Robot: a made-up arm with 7 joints. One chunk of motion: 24 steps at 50 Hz.
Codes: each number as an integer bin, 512 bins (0 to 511) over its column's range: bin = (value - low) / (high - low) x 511, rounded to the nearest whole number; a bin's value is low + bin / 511 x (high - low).
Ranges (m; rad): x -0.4..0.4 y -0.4..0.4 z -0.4..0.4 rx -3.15..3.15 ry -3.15..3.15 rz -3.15..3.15
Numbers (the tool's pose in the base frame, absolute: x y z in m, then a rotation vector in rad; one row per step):
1: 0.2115 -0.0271 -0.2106 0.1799 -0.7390 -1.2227
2: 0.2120 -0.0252 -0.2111 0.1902 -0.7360 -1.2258
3: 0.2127 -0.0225 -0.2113 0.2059 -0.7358 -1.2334
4: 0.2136 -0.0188 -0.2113 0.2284 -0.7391 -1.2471
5: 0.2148 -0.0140 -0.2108 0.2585 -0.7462 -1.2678
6: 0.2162 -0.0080 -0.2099 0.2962 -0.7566 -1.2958
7: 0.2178 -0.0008 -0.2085 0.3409 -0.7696 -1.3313
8: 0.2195 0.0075 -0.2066 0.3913 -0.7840 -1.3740
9: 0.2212 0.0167 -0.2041 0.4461 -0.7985 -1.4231
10: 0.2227 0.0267 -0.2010 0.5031 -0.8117 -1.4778
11: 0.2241 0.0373 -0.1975 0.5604 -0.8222 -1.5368
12: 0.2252 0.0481 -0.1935 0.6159 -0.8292 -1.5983
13: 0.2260 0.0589 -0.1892 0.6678 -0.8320 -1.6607
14: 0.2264 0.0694 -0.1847 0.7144 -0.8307 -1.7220
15: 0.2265 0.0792 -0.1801 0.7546 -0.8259 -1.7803
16: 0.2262 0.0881 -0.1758 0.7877 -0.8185 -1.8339
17: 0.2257 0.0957 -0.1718 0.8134 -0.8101 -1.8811
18: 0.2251 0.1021 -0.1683 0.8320 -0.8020 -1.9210
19: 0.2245 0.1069 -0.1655 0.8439 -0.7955 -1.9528
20: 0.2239 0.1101 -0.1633 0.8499 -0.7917 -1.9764
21: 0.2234 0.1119 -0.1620 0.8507 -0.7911 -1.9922
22: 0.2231 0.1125 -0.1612 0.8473 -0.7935 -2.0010
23: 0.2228 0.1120 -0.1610 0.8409 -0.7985 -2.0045
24: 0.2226 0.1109 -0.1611 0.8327 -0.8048 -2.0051
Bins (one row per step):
1: 391 238 121 270 196 156
2: 391 239 121 271 196 156
3: 391 241 121 272 196 155
4: 392 243 121 274 196 154
5: 393 247 121 276 195 153
6: 394 250 121 280 194 150
7: 395 255 122 283 193 148
8: 396 260 124 287 192 144
9: 397 266 125 292 191 140
10: 398 273 127 296 190 136
11: 399 279 129 301 189 131
12: 399 286 132 305 188 126
13: 400 293 135 310 188 121
14: 400 300 138 313 188 116
15: 400 306 140 317 189 111
16: 400 312 143 319 189 107
17: 400 317 146 321 190 103
18: 399 321 148 323 190 100
19: 399 324 150 324 191 97
20: 399 326 151 324 191 95
21: 398 327 152 325 191 94
22: 398 327 153 324 191 93
23: 398 327 153 324 191 93
24: 398 326 153 323 190 93

